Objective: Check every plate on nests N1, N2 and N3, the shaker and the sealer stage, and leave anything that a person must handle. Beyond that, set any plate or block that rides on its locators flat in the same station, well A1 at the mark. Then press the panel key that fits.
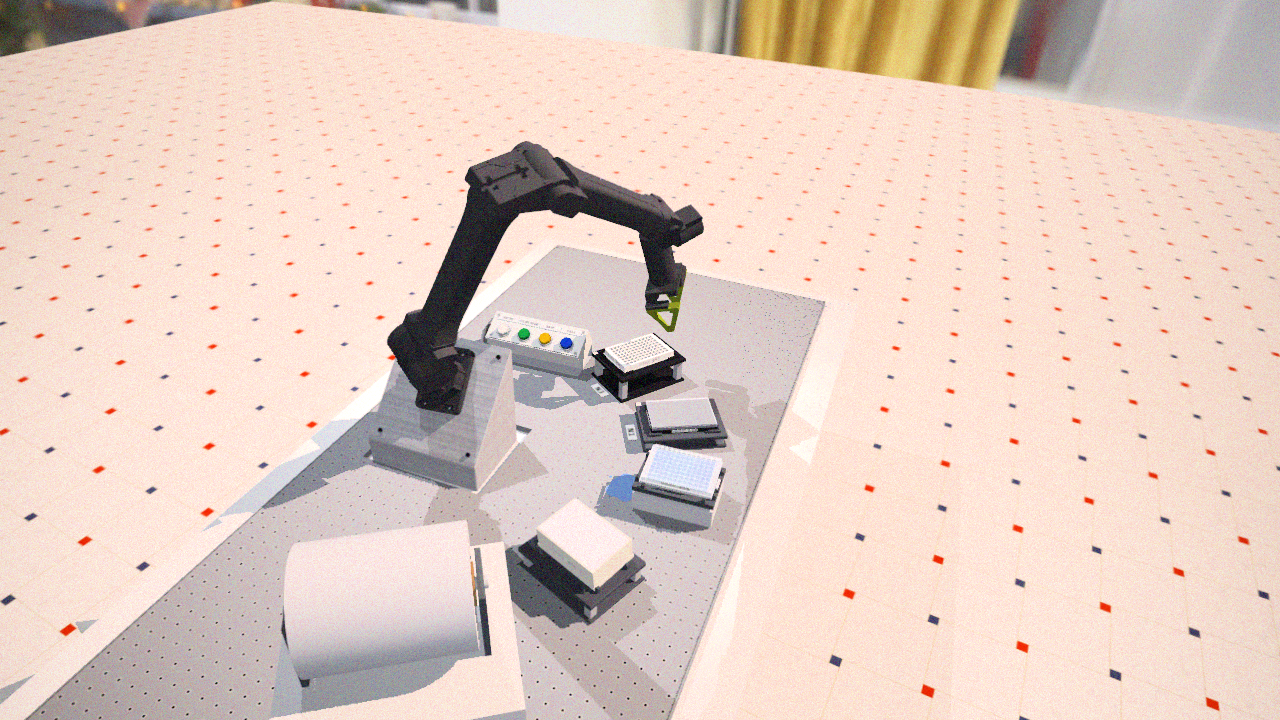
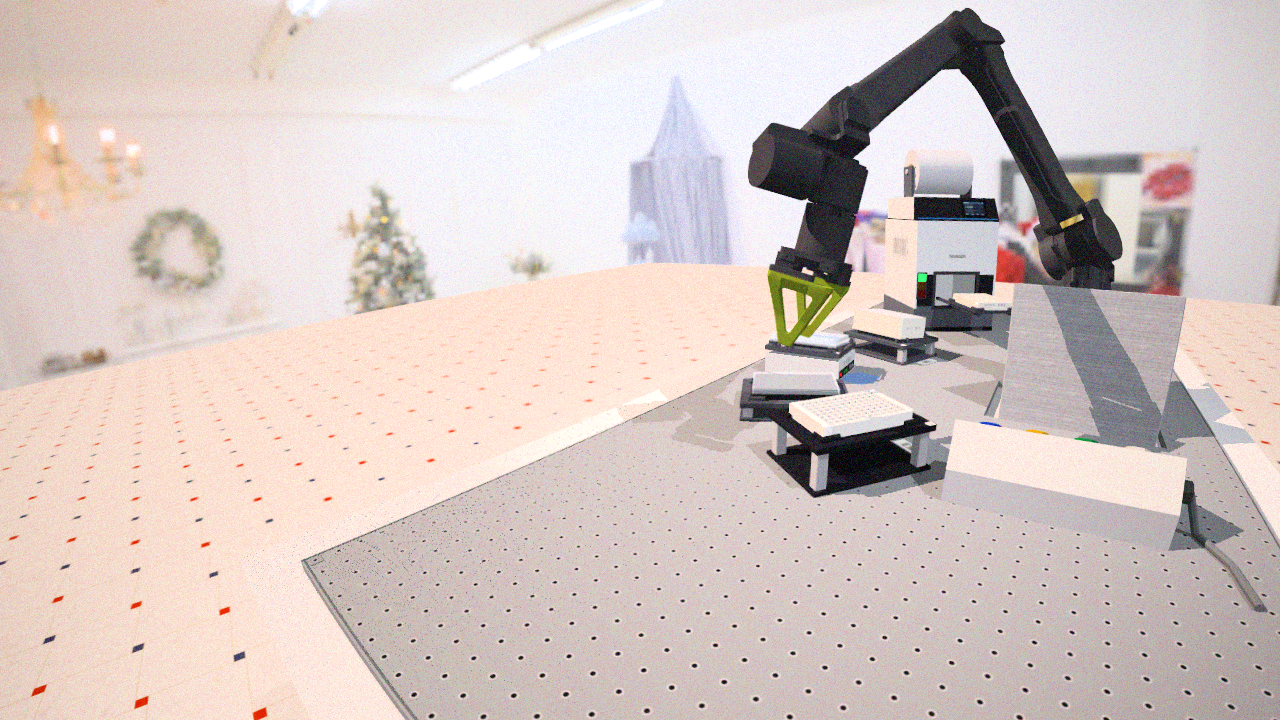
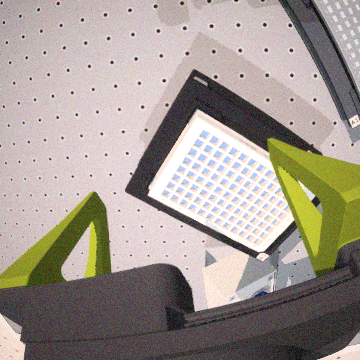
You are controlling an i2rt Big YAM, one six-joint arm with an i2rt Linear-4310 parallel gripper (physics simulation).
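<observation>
My gripper (image 1: pixel 668 324) (image 2: pixel 796 340) (image 3: pixel 181 174) is open and empty, above the tall black nest (image 1: pixel 605 360) (image 3: pixel 165 145). A white 96-well plate (image 1: pixel 637 352) (image 2: pixel 850 411) (image 3: pixel 230 190) sits on that nest, nearer one side; its exact tilt is unclear. A grey-white plate (image 1: pixel 682 413) (image 2: pixel 794 383) (image 3: pixel 347 25) sits on the low dark nest beside it. A blue-welled plate (image 1: pixel 684 470) sits on the shaker (image 1: pixel 671 508). A thick cream block (image 1: pixel 586 541) (image 2: pixel 888 322) sits on another nest. A pale plate (image 2: pixel 980 300) is at the sealer's stage. The key panel (image 1: pixel 537 355) (image 2: pixel 1065 474) has white, green, yellow and blue keys.
The sealer (image 1: pixel 503 626) (image 2: pixel 944 246), with its big white roll (image 1: pixel 384 600), stands at the far end from the tall nest. The arm's metal base (image 1: pixel 447 438) (image 2: pixel 1087 358) stands beside the panel. A cable (image 2: pixel 1230 568) runs from the panel. An A1 tag (image 3: pixel 354 121) marks the low nest's corner.
</observation>
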